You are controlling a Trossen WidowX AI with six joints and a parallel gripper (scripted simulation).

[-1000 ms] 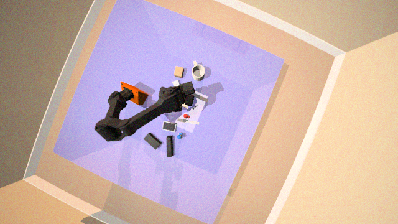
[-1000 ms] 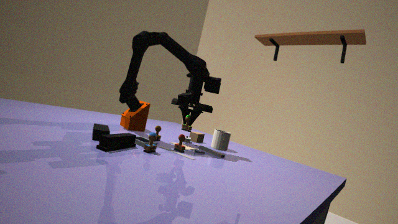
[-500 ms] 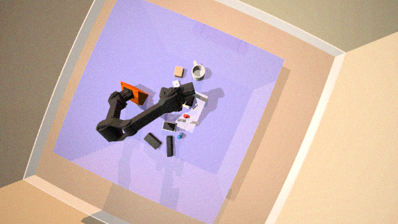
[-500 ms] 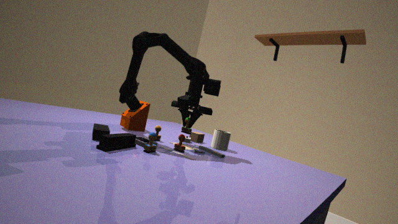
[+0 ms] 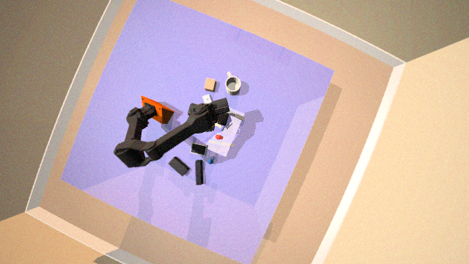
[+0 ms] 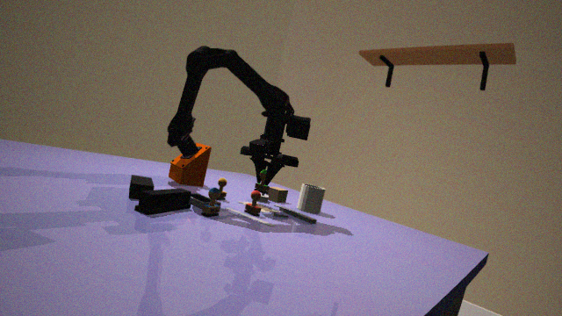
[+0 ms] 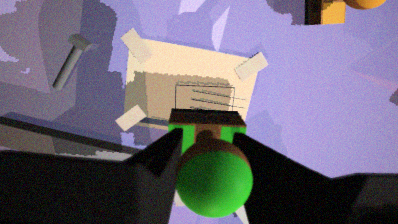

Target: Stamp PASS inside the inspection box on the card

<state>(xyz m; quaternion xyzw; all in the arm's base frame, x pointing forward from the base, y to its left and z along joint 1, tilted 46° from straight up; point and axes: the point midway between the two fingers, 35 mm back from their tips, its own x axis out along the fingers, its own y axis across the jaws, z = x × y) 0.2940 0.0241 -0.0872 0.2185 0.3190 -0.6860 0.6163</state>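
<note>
The card is 70 mm below my gripper tip and 10 mm ahead of it. Also, from my gripper tip: bolt: 100 mm ahead, 60 mm below, 20 mm to the right; then green stamp: right at my gripper tip; then orange-knobbed stamp: 90 mm to the right, 70 mm behind, 50 mm below.
</note>
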